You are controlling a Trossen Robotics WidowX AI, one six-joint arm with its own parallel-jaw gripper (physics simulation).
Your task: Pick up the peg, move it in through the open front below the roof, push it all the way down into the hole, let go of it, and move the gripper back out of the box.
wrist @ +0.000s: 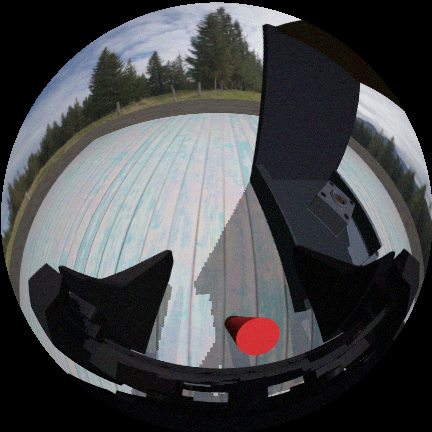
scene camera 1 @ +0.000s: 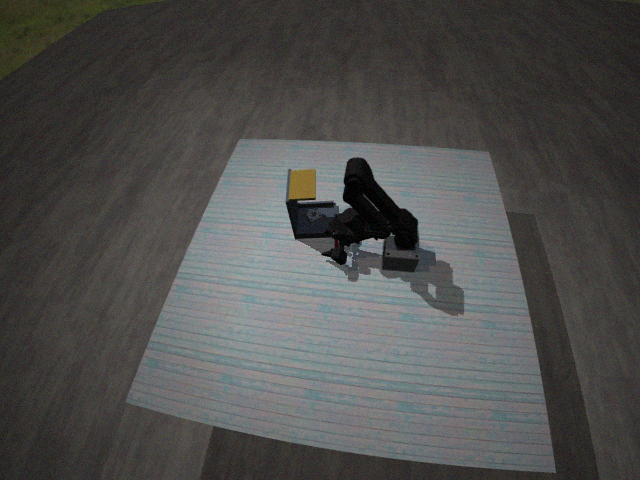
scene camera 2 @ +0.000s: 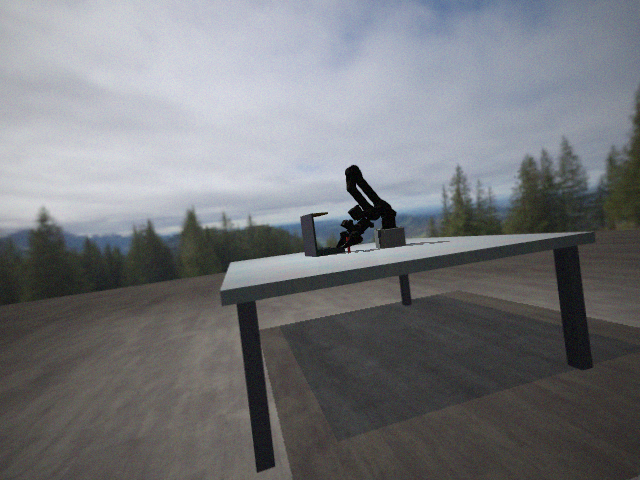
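Pixels of known places: gripper, fingertip midpoint: (wrist: 234, 255) (scene camera 1: 323, 243) (scene camera 2: 339, 247); arm's base, origin of the base link: (scene camera 1: 405, 242) (scene camera 2: 389, 228).
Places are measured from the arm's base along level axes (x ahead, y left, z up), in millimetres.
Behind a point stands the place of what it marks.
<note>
The red peg (scene camera 1: 336, 242) {y -29, x 239, z -43 mm} (scene camera 2: 348, 249) {y -31, x 245, z -82 mm} (wrist: 257, 336) appears to stand upright on the table beside the box; its round top shows in the wrist view. My gripper (scene camera 1: 330, 244) {y -39, x 289, z -67 mm} (wrist: 234, 255) {y -39, x 289, z -67 mm} is open, with its fingers wide on either side of the peg and apart from it. In the wrist view the peg is nearer the right finger. The dark box (scene camera 1: 301, 228) {y -128, x 381, z -91 mm} (scene camera 2: 308, 236) {y -157, x 408, z 10 mm} (wrist: 307, 100) {y -136, x 398, z 30 mm} has a yellow roof (scene camera 1: 302, 184) {y -161, x 354, z 125 mm} (scene camera 2: 321, 213) {y -95, x 343, z 121 mm}. On its floor sits a grey block (scene camera 1: 313, 214) {y -181, x 333, z -69 mm} (wrist: 328, 212) {y -153, x 320, z -70 mm} with the hole (wrist: 341, 200) {y -184, x 330, z -63 mm} in its top.
The box's low side wall (wrist: 275, 235) {y -87, x 314, z -92 mm} runs close by the right finger in the wrist view. The arm's grey base (scene camera 1: 400, 259) {y 61, x 21, z -14 mm} (scene camera 2: 391, 237) {y 59, x 37, z -48 mm} stands to the right of the gripper in both scene views. The pale striped table top (scene camera 1: 330, 361) {y 380, x 256, z -98 mm} (scene camera 2: 279, 269) {y 256, x 688, z -98 mm} (wrist: 150, 190) {y 53, x 401, z -98 mm} lies under everything.
</note>
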